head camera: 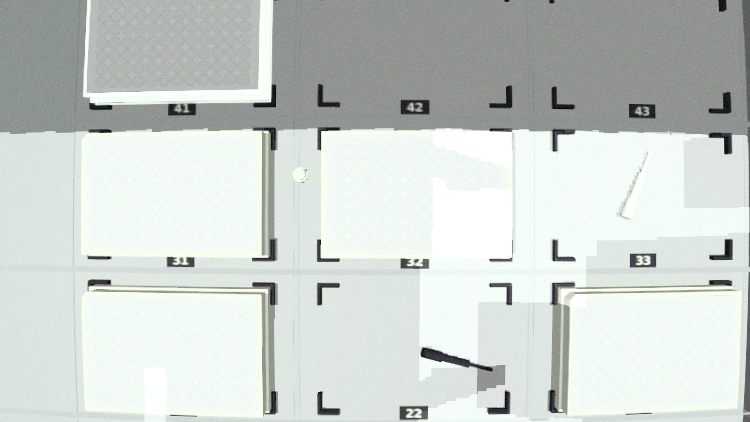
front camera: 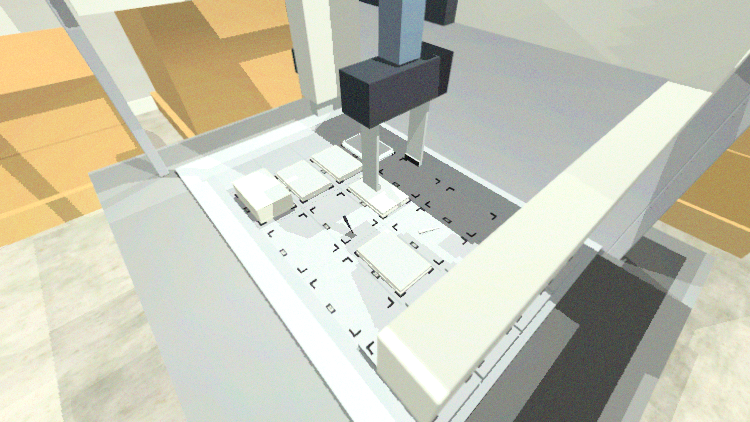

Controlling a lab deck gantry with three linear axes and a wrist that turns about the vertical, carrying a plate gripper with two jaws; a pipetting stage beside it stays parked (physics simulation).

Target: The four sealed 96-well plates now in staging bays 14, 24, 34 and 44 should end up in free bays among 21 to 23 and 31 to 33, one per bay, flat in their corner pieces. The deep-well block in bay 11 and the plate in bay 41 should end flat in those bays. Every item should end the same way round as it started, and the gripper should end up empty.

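Seen in the pictures: gripper, between the fingertips: (front camera: pixel 393 173); robot's base, origin of its link: (front camera: pixel 236 195).
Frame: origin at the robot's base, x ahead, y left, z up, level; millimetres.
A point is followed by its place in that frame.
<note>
Four sealed plates lie flat: one (front camera: pixel 304 179) {z 14, x 74, y 148 mm} (head camera: pixel 173 351) {z 14, x 67, y 152 mm} in bay 21, one (front camera: pixel 335 161) {z 14, x 66, y 250 mm} (head camera: pixel 173 194) {z 14, x 67, y 256 mm} in bay 31, one (front camera: pixel 390 199) {z 14, x 269, y 259 mm} (head camera: pixel 377 209) {z 14, x 202, y 247 mm} in bay 32 and one (front camera: pixel 395 259) {z 15, x 399, y 149 mm} (head camera: pixel 655 356) {z 14, x 391, y 148 mm} in bay 23. The grey-topped plate (front camera: pixel 353 141) {z 14, x 23, y 346 mm} (head camera: pixel 173 47) {z 14, x 65, y 355 mm} sits in bay 41, partly cut off in the head view. The tall deep-well block (front camera: pixel 262 194) {z 42, x 88, y 35 mm} stands in bay 11. My gripper (front camera: pixel 392 175) {z 160, x 330, y 200 mm} is open, with no plate between its jaws, and hangs above the deck; its near jaw overlaps the bay 32 plate in the front view. The head view does not show the jaws.
A dark screwdriver-like tool (front camera: pixel 347 224) {z 4, x 257, y 140 mm} (head camera: pixel 456 358) {z 4, x 256, y 145 mm} lies in bay 22. A thin white tapered piece (front camera: pixel 429 230) {z 3, x 388, y 263 mm} (head camera: pixel 634 186) {z 4, x 382, y 263 mm} lies in bay 33. A small white round piece (head camera: pixel 300 174) {z 4, x 150, y 271 mm} lies between bays 31 and 32. A thick cream beam (front camera: pixel 524 225) {z 400, x 614, y 5 mm} crosses the front right.
</note>
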